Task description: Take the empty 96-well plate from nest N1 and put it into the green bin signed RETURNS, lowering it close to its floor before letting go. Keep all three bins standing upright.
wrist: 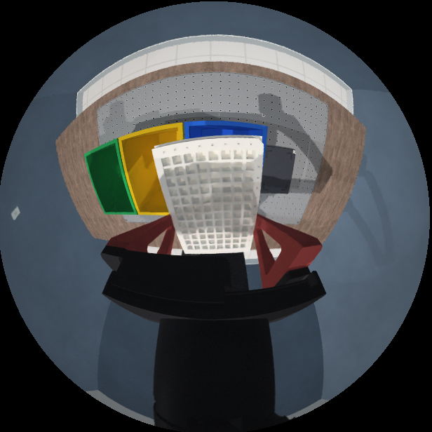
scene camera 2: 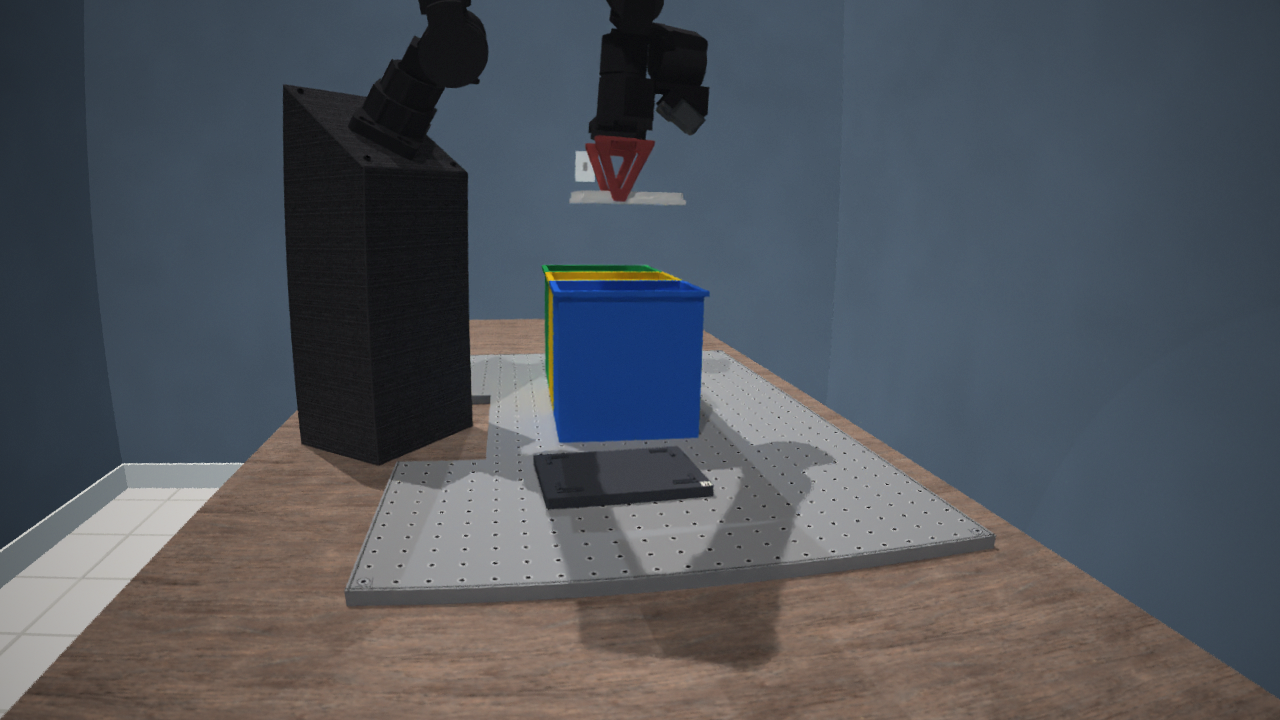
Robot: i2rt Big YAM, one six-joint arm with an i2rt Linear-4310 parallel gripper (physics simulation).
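Pixels of known places: gripper, fingertip midpoint: [scene camera 2: 613, 201]; arm's base, link origin: [scene camera 2: 389, 130].
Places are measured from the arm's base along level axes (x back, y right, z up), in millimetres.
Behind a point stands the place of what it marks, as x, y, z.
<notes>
My gripper [scene camera 2: 619, 197] @(-270, 73, -89) [wrist: 213, 217] is shut on the white 96-well plate [scene camera 2: 660, 198] @(-314, 119, -85) [wrist: 212, 185], its red fingers on two opposite sides. The plate is roughly level, high above the bins. In the wrist view it covers much of the blue bin and part of the yellow one. The green bin [scene camera 2: 597, 267] @(-343, -226, -196) [wrist: 110, 179] stands upright at the far end of the bin row, left of the plate in the wrist view. Its sign and most of its walls are hidden. The dark flat nest [scene camera 2: 622, 474] @(-214, 280, -360) [wrist: 278, 170] in front of the blue bin is empty; its label is not readable.
The yellow bin [scene camera 2: 617, 275] @(-333, -92, -197) [wrist: 145, 165] and blue bin [scene camera 2: 629, 367] @(-267, 149, -282) [wrist: 225, 125] stand upright in line with the green one on the perforated metal board [scene camera 2: 429, 537] @(-17, 347, -372) [wrist: 210, 95]. The black arm pedestal [scene camera 2: 375, 295] @(18, 117, -192) stands left of them on the wooden table [scene camera 2: 447, 653] @(-15, 498, -385).
</notes>
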